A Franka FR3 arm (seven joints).
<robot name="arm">
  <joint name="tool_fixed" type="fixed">
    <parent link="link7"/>
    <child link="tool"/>
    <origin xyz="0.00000 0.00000 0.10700"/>
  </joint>
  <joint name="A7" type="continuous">
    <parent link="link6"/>
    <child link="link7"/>
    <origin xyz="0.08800 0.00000 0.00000" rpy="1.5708 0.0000 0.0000"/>
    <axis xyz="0 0 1"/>
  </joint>
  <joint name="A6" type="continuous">
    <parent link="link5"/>
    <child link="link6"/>
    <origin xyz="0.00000 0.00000 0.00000" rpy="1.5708 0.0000 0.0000"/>
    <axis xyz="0 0 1"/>
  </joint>
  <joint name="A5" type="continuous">
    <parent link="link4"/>
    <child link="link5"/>
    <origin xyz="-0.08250 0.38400 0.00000" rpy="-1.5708 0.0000 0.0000"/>
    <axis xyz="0 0 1"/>
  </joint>
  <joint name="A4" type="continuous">
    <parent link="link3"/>
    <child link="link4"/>
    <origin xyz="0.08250 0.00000 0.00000" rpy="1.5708 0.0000 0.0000"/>
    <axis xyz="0 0 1"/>
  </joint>
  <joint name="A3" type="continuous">
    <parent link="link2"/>
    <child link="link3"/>
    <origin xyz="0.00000 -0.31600 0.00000" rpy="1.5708 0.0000 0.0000"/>
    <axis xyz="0 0 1"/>
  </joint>
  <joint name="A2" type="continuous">
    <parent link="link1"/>
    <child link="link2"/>
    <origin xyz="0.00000 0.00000 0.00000" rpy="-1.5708 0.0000 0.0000"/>
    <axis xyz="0 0 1"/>
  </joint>
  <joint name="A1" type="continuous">
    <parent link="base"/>
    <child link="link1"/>
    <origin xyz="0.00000 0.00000 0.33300"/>
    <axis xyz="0 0 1"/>
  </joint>
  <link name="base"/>
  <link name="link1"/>
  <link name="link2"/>
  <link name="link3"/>
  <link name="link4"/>
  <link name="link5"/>
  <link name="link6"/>
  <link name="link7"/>
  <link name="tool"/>
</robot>
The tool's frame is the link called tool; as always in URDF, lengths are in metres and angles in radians. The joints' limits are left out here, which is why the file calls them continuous.
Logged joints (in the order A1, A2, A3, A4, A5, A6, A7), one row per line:
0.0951, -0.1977, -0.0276, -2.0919, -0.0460, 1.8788, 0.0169
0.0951, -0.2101, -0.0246, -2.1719, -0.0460, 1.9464, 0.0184
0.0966, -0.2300, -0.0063, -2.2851, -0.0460, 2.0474, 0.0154
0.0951, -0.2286, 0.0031, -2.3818, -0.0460, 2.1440, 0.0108
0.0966, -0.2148, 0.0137, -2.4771, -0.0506, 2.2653, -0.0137
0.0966, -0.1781, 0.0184, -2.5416, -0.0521, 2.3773, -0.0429
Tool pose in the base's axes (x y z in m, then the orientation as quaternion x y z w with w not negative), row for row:
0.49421, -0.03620, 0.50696, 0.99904, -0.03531, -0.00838, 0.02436
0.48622, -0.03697, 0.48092, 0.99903, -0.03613, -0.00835, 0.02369
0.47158, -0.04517, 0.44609, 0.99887, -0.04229, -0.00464, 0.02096
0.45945, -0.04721, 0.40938, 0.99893, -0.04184, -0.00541, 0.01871
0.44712, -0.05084, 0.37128, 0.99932, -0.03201, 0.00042, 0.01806
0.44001, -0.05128, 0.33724, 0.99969, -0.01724, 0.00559, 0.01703
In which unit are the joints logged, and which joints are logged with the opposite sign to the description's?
The joints are logged in radians. Opposite sign: A1, A3.
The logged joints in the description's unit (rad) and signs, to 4 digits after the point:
-0.0951, -0.1977, 0.0276, -2.0919, -0.0460, 1.8788, 0.0169
-0.0951, -0.2101, 0.0246, -2.1719, -0.0460, 1.9464, 0.0184
-0.0966, -0.2300, 0.0063, -2.2851, -0.0460, 2.0474, 0.0154
-0.0951, -0.2286, -0.0031, -2.3818, -0.0460, 2.1440, 0.0108
-0.0966, -0.2148, -0.0137, -2.4771, -0.0506, 2.2653, -0.0137
-0.0966, -0.1781, -0.0184, -2.5416, -0.0521, 2.3773, -0.0429

